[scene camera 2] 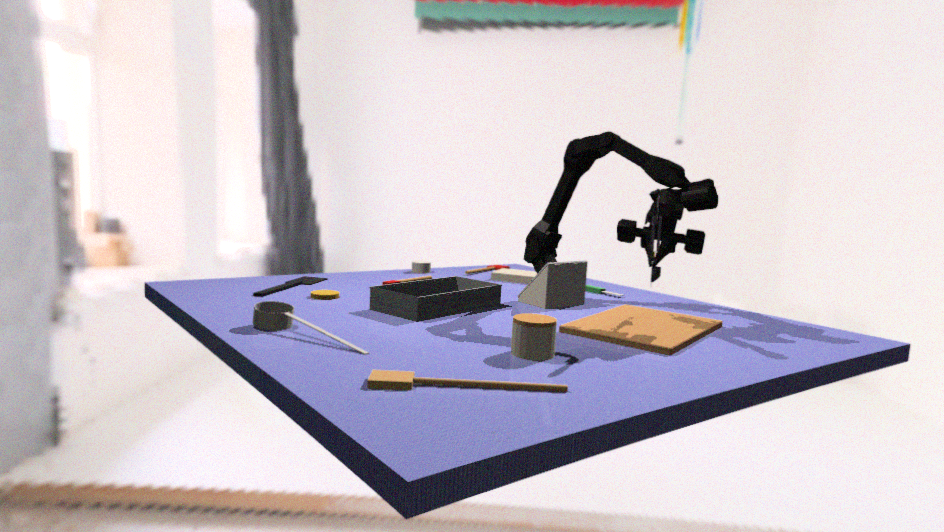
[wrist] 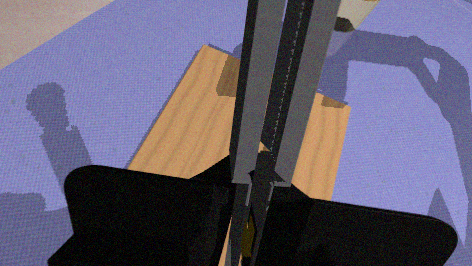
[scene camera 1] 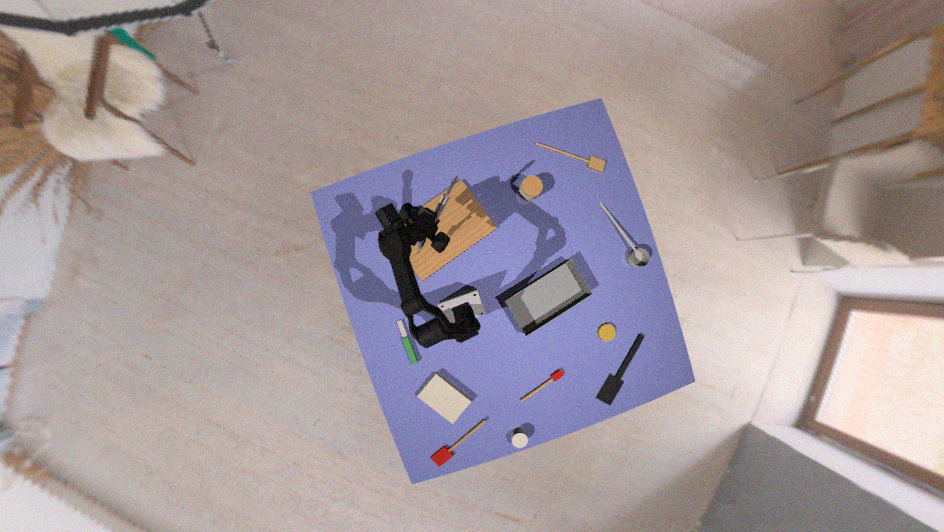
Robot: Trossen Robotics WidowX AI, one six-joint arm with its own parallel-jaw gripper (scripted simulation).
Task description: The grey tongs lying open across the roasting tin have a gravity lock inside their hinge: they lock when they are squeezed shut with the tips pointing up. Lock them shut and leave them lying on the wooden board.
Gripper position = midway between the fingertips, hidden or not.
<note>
I see my gripper [scene camera 2: 651,266], a wooden board [scene camera 2: 659,331] and a roasting tin [scene camera 2: 421,300].
My gripper also shows in the wrist view [wrist: 245,158] and in scene camera 1 [scene camera 1: 438,219]. The wooden board also shows in the wrist view [wrist: 192,133] and in scene camera 1 [scene camera 1: 463,219]. The roasting tin shows as well in scene camera 1 [scene camera 1: 558,290].
</note>
